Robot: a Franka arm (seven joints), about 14 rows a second.
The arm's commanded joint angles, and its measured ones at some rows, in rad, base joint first. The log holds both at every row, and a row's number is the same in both.
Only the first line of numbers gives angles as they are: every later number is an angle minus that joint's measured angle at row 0.
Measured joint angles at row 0:
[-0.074, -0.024, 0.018, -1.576, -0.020, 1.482, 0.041]
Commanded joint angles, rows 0 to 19:
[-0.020, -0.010, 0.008, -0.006, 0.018, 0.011, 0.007]
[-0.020, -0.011, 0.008, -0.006, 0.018, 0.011, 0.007]
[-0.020, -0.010, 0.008, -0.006, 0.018, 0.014, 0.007]
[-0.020, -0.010, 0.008, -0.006, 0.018, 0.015, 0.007]
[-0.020, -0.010, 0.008, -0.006, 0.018, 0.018, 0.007]
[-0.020, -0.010, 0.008, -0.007, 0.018, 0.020, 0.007]
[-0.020, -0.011, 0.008, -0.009, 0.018, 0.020, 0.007]
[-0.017, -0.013, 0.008, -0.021, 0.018, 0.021, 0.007]
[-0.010, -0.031, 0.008, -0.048, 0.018, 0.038, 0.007]
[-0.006, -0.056, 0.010, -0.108, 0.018, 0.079, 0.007]
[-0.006, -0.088, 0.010, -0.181, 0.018, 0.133, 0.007]
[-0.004, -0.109, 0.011, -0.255, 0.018, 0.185, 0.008]
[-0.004, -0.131, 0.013, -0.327, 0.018, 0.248, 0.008]
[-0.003, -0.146, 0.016, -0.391, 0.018, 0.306, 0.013]
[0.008, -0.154, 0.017, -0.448, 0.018, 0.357, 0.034]
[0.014, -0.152, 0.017, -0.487, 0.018, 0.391, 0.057]
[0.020, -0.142, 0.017, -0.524, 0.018, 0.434, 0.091]
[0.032, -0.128, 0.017, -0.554, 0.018, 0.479, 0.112]
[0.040, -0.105, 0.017, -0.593, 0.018, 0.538, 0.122]
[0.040, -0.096, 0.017, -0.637, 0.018, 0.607, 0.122]
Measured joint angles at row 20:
[0.029, -0.093, 0.018, -0.543, 0.001, 0.490, 0.095]
